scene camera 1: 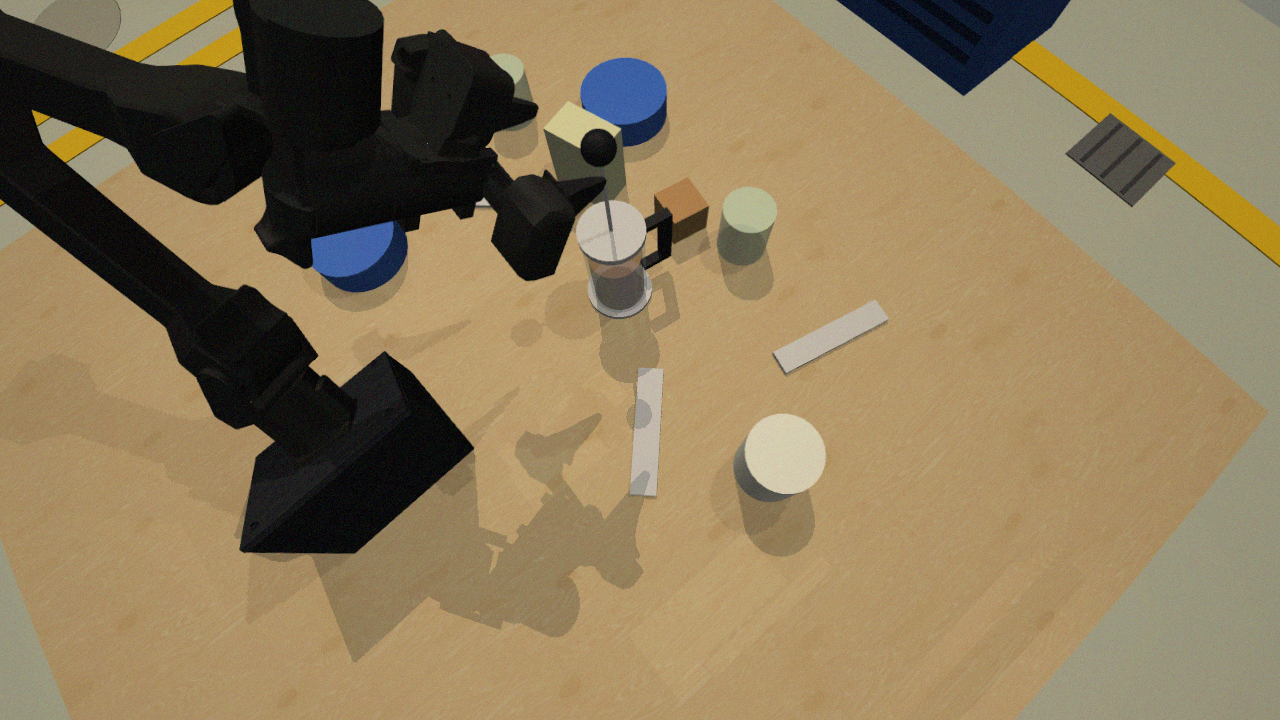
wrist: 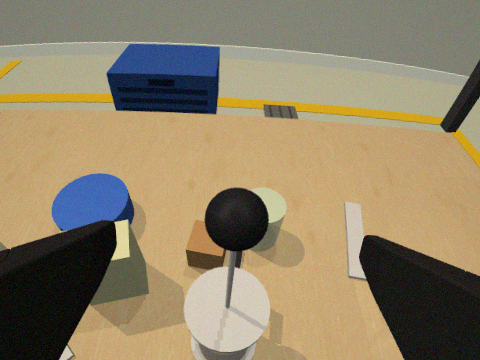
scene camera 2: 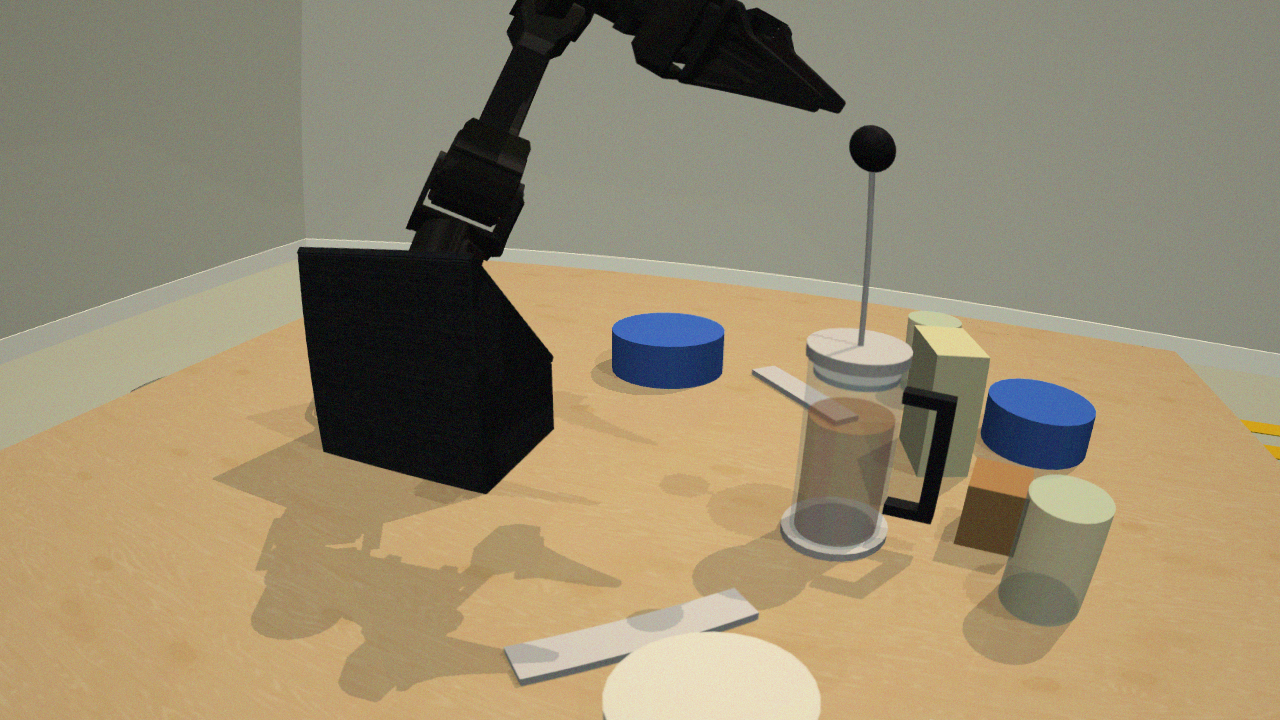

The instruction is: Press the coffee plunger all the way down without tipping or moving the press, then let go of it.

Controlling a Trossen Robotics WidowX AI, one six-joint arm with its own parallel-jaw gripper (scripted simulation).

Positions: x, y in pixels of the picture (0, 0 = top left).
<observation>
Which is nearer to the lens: the pale yellow block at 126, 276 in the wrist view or the blue disc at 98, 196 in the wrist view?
The pale yellow block.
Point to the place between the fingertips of my gripper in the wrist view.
241, 241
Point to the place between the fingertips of my gripper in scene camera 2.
At 832, 107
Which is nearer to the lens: the coffee press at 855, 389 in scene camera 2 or the blue disc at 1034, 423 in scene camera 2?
The coffee press.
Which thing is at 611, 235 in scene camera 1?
A coffee press.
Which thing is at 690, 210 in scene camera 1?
A brown cube.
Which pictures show the blue disc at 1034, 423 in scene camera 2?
Scene camera 1, the wrist view and scene camera 2: all of them.
</observation>
